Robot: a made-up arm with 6 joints. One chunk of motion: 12 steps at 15 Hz.
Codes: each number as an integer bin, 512 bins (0 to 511) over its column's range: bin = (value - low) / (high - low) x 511, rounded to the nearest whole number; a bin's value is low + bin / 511 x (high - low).
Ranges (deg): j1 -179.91..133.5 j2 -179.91..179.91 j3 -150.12..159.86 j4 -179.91..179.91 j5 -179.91..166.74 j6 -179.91..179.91
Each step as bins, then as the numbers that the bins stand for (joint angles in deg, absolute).
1 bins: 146 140 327 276 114 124
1 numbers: -90.36 -81.33 48.24 14.44 -102.58 -92.60
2 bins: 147 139 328 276 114 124
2 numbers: -89.75 -82.03 48.85 14.44 -102.58 -92.60
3 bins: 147 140 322 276 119 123
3 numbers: -89.75 -81.33 45.21 14.44 -99.18 -93.30
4 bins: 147 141 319 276 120 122
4 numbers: -89.75 -80.63 43.39 14.44 -98.50 -94.00
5 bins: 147 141 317 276 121 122
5 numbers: -89.75 -80.63 42.18 14.44 -97.83 -94.00
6 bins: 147 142 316 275 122 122
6 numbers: -89.75 -79.92 41.57 13.73 -97.15 -94.00
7 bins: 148 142 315 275 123 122
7 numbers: -89.14 -79.92 40.96 13.73 -96.47 -94.00
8 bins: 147 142 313 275 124 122
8 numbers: -89.75 -79.92 39.75 13.73 -95.79 -94.00
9 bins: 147 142 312 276 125 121
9 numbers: -89.75 -79.92 39.14 14.44 -95.11 -94.71
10 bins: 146 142 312 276 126 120
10 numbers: -90.36 -79.92 39.14 14.44 -94.43 -95.41
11 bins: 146 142 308 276 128 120
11 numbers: -90.36 -79.92 36.72 14.44 -93.08 -95.41
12 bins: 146 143 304 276 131 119
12 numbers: -90.36 -79.22 34.29 14.44 -91.04 -96.12
